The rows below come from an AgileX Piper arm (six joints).
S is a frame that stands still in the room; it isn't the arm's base.
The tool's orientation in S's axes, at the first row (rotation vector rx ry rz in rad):
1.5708, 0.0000, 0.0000
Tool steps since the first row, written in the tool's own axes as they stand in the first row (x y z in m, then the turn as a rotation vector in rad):
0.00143, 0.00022, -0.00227, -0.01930, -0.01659, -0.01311
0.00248, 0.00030, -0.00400, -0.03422, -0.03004, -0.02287
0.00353, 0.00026, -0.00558, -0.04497, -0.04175, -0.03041
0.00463, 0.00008, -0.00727, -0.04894, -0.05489, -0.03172
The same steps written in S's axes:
0.00143, 0.00227, 0.00022, -0.01930, 0.01311, -0.01659
0.00248, 0.00400, 0.00030, -0.03422, 0.02287, -0.03004
0.00353, 0.00558, 0.00026, -0.04497, 0.03041, -0.04175
0.00463, 0.00727, 0.00008, -0.04894, 0.03172, -0.05489

